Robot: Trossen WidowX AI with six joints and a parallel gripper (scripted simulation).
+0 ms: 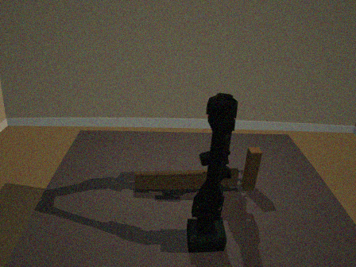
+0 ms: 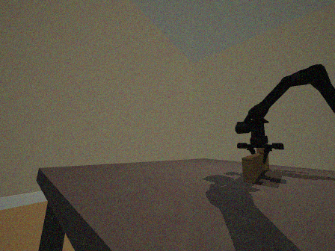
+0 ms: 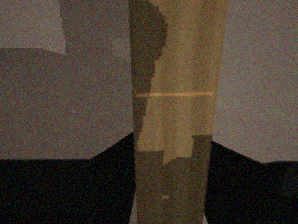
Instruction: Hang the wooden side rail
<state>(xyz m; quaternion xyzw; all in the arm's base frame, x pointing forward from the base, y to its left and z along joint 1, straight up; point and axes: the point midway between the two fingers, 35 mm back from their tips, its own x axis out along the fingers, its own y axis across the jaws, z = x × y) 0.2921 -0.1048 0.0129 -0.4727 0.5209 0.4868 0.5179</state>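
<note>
Right now my gripper tip is 14 cm to the left of the headboard post, 4 cm below it and 1 cm past it.
</note>
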